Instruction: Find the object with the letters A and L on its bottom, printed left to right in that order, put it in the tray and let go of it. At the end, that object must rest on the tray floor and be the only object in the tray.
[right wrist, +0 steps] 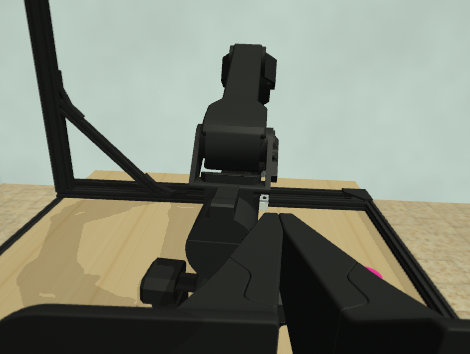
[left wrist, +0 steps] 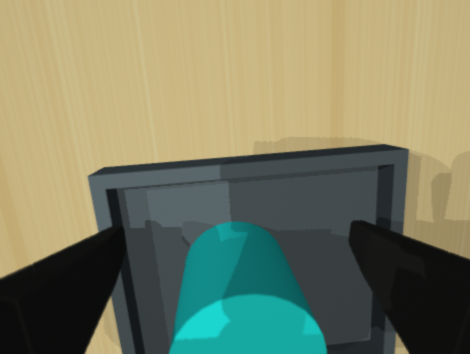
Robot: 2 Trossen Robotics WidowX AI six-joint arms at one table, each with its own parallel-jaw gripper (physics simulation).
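Places are measured from the left arm's base along level axes (x left, y back, z up), in centimetres.
Pixels of known places: left gripper, fingertip midpoint: (left wrist: 239, 234); right gripper, fingertip midpoint: (right wrist: 276, 227).
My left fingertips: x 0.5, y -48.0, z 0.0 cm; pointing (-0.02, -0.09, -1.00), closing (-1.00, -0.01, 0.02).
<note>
For each thing: its top centre in the pictures, then the offset to it from my left fingertips. "pt": a spot on its surface instead. Level surfaces: height alone.
- teal cylinder, surface spot: (left wrist: 245, 280) pt dx +0.0, dy +0.3, dz +2.6 cm
- dark grey tray, surface spot: (left wrist: 155, 175) pt dx +3.3, dy -2.2, dz -1.0 cm
- pink thing, top centre: (right wrist: 365, 275) dx +19.5, dy +13.7, dz +2.6 cm
- wooden table, surface height: dz -2.8 cm
A teal cylinder (left wrist: 245, 280) stands within the walls of the dark grey tray (left wrist: 155, 175) in the left wrist view, between the spread fingers with a gap on each side. Its bottom and any letters there are hidden. My left gripper (left wrist: 239, 234) is open, one finger on each side of the cylinder and touching neither side. My right gripper (right wrist: 276, 227) is shut with nothing between its fingertips. The tray and the cylinder do not show in the right wrist view.
In the right wrist view the left arm (right wrist: 235, 145) stands ahead of the right gripper. A small part of a pink thing (right wrist: 374, 273) shows beside the right finger. A black frame post (right wrist: 47, 100) rises at the left, and frame bars edge the wooden table (right wrist: 125, 235).
</note>
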